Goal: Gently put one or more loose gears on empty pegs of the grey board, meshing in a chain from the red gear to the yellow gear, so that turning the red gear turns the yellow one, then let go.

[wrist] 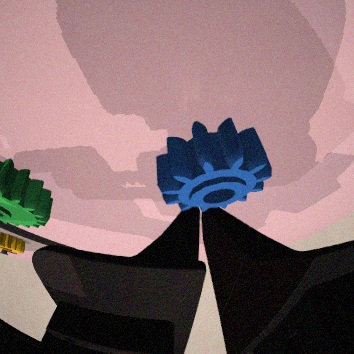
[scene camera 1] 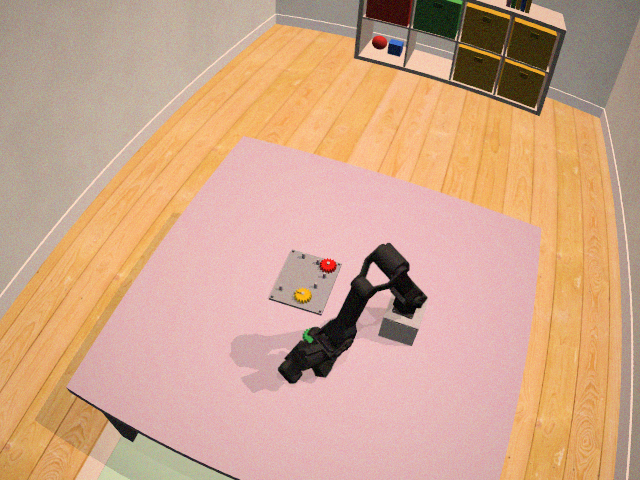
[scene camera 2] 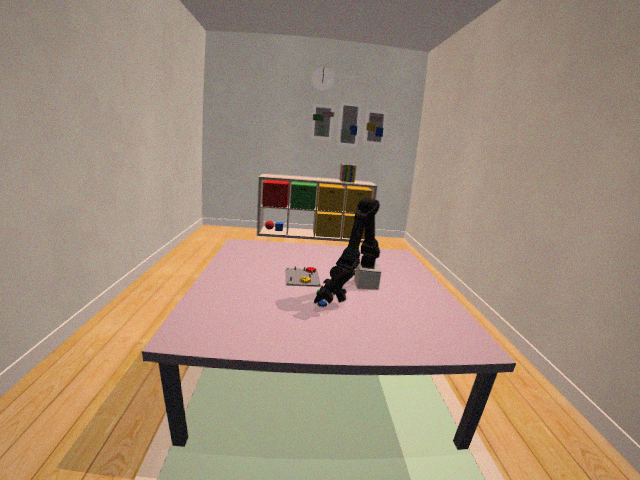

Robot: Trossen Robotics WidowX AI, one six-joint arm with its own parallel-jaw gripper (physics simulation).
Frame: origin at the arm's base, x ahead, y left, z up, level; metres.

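Seen in the pictures: gripper, between the fingertips: (wrist: 198, 208) (scene camera 1: 286, 358) (scene camera 2: 314, 302); arm's base, origin of its link: (scene camera 1: 405, 306) (scene camera 2: 367, 265).
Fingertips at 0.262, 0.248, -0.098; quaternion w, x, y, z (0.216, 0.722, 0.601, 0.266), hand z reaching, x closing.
Observation:
Pixels of each thing's top centre, then the offset from my fingertips to it, as dx, dy, dz. Level surfaces: height alone.
- grey board, centre of its top: (scene camera 1: 306, 276) (scene camera 2: 303, 272) +0.063, -0.286, +0.022
- red gear, centre of its top: (scene camera 1: 328, 263) (scene camera 2: 311, 268) +0.022, -0.364, +0.017
- yellow gear, centre of its top: (wrist: 4, 250) (scene camera 1: 303, 293) (scene camera 2: 305, 278) +0.046, -0.222, +0.018
- loose green gear, centre of its top: (scene camera 1: 313, 335) -0.042, -0.104, +0.009
- loose blue gear, centre of its top: (wrist: 218, 196) (scene camera 2: 322, 301) -0.035, +0.006, +0.009
- pink table, height of its surface: dz -0.008
The grey board (scene camera 1: 293, 276) (scene camera 2: 298, 282) lies on the table with several upright pegs. The red gear (scene camera 1: 327, 265) (scene camera 2: 310, 269) sits near one corner and the yellow gear (scene camera 1: 302, 295) (scene camera 2: 305, 280) (wrist: 13, 244) near the near edge. A loose green gear (scene camera 1: 307, 335) (wrist: 26, 197) shows beside the arm, partly hidden in scene camera 1. The loose blue gear (wrist: 215, 167) (scene camera 2: 322, 303) is right at the fingertips. My gripper (wrist: 198, 208) is shut, its tips together at the gear's near rim, with no gear between them. The arm hides the blue gear and fingertips in scene camera 1.
The arm's grey base block (scene camera 1: 399, 329) (scene camera 2: 368, 277) stands right of the board. The arm reaches from it over the pink table (scene camera 1: 413, 413) (scene camera 2: 413, 330). A shelf unit (scene camera 2: 315, 238) stands against the far wall, beyond the table.

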